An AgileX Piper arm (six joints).
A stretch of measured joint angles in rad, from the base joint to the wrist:
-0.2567 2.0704 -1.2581 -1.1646 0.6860 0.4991
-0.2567 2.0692 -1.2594 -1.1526 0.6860 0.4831
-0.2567 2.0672 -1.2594 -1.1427 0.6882 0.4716
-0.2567 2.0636 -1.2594 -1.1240 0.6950 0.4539
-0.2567 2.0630 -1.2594 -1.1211 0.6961 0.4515
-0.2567 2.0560 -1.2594 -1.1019 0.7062 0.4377
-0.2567 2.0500 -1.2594 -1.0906 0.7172 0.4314
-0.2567 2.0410 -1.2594 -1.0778 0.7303 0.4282
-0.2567 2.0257 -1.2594 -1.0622 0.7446 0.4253
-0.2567 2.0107 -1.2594 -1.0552 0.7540 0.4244
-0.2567 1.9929 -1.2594 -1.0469 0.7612 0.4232
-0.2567 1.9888 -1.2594 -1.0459 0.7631 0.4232
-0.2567 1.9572 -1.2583 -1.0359 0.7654 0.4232
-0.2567 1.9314 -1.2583 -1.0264 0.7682 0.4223
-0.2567 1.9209 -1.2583 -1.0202 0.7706 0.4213
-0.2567 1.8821 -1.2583 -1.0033 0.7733 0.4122
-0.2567 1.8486 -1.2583 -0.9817 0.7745 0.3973
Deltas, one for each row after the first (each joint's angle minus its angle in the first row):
0.0000 -0.0012 -0.0013 0.0120 0.0000 -0.0160
0.0000 -0.0032 -0.0013 0.0219 0.0022 -0.0275
0.0000 -0.0068 -0.0013 0.0406 0.0090 -0.0452
0.0000 -0.0074 -0.0013 0.0435 0.0101 -0.0476
0.0000 -0.0144 -0.0013 0.0627 0.0202 -0.0614
0.0000 -0.0204 -0.0013 0.0740 0.0312 -0.0677
0.0000 -0.0294 -0.0013 0.0868 0.0443 -0.0709
0.0000 -0.0447 -0.0013 0.1024 0.0586 -0.0738
0.0000 -0.0597 -0.0013 0.1094 0.0680 -0.0747
0.0000 -0.0775 -0.0013 0.1177 0.0752 -0.0759
0.0000 -0.0816 -0.0013 0.1187 0.0771 -0.0759
0.0000 -0.1132 -0.0002 0.1287 0.0794 -0.0759
0.0000 -0.1390 -0.0002 0.1382 0.0822 -0.0768
0.0000 -0.1495 -0.0002 0.1444 0.0846 -0.0778
0.0000 -0.1883 -0.0002 0.1613 0.0873 -0.0869
0.0000 -0.2218 -0.0002 0.1829 0.0885 -0.1018

